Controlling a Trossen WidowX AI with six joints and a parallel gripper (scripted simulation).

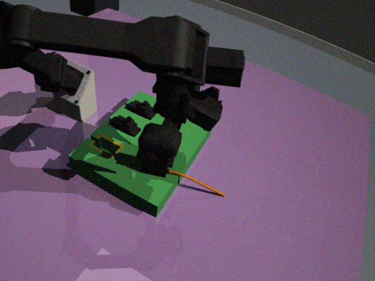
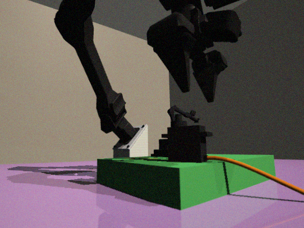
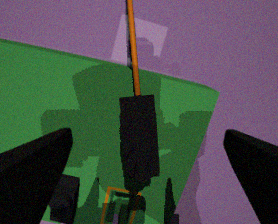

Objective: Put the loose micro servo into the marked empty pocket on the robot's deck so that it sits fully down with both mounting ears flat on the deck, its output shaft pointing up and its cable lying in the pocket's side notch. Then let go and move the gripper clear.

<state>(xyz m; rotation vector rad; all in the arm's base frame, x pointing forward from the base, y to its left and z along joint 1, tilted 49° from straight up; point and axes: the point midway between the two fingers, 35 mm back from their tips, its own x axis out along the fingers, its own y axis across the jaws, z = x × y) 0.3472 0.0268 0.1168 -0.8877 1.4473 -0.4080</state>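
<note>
Right now the green deck is 60 mm behind my gripper tip, 70 mm to the left of it and 130 mm below it.
</note>
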